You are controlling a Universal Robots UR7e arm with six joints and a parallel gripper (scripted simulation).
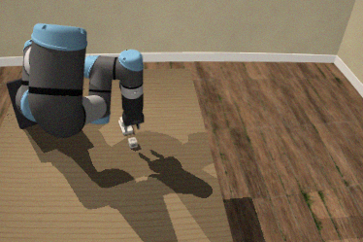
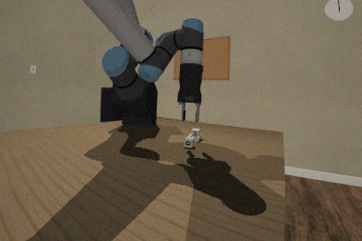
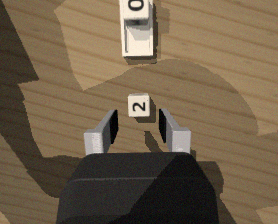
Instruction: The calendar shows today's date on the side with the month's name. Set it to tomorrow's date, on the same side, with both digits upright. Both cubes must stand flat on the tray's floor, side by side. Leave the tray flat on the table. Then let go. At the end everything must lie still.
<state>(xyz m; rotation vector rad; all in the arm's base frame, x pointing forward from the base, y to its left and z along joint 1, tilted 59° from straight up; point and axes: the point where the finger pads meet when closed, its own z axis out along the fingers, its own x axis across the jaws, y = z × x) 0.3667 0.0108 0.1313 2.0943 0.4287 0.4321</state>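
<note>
The white digit cube is 9 cm below my hand. Round my hand: white tray: 10 cm to the left, 10 cm below, 2 cm behind.
</note>
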